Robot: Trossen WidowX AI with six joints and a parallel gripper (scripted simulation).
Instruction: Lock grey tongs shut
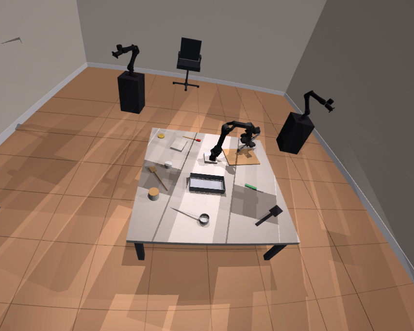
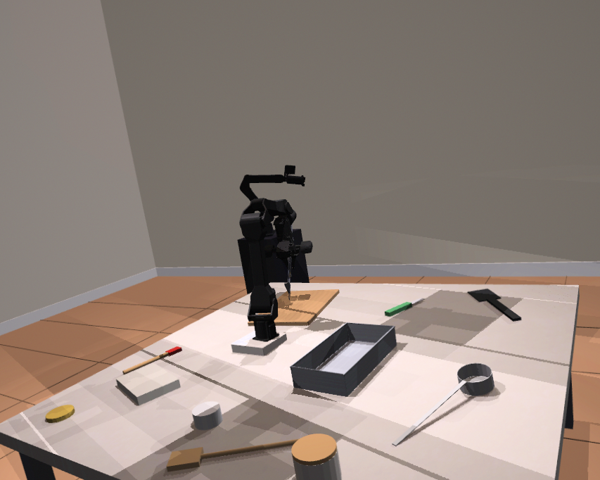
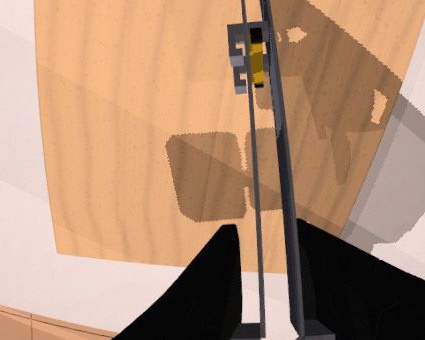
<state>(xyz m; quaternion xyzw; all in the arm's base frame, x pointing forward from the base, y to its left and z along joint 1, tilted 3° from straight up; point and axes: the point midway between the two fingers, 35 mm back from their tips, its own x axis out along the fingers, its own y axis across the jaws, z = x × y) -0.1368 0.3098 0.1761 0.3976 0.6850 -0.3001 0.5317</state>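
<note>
The yellow lock piece is 2 cm ahead of my gripper tip, 4 cm to the right of it and 1 cm below it. Round my gripper tip: wooden board 1 cm to the right, 15 cm below; then red-tipped stick 14 cm behind, 54 cm to the right, 15 cm below; then green-handled tool 42 cm ahead, 10 cm to the left, 15 cm below.
</note>
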